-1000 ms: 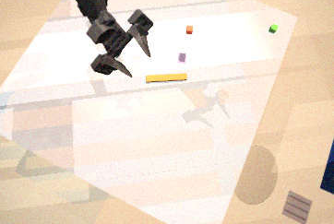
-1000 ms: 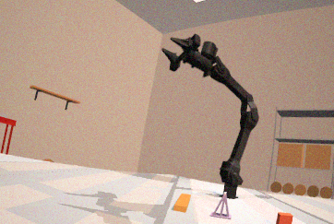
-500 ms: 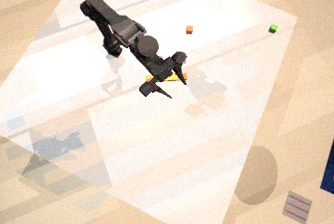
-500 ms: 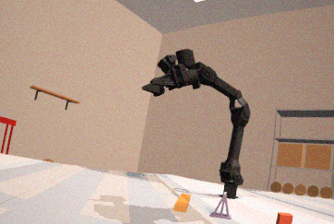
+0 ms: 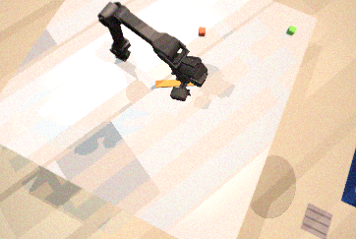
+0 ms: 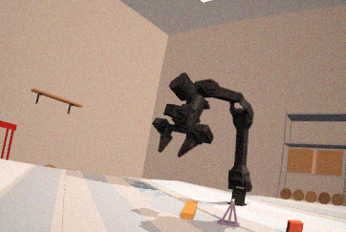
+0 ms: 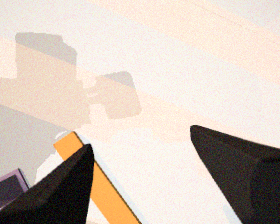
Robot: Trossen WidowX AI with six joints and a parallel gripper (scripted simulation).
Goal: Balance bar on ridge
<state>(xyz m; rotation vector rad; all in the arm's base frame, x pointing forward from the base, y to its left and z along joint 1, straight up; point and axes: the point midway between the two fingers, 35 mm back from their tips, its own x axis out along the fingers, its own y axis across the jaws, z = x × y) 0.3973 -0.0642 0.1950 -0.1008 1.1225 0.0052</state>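
Right now my gripper tip is 160 mm above the orange bar, 90 mm past it and 40 mm to the right of it. Round my gripper tip: red block 350 mm to the left, 150 mm below, 100 mm behind; then green cube 570 mm to the left, 330 mm ahead, 150 mm below.
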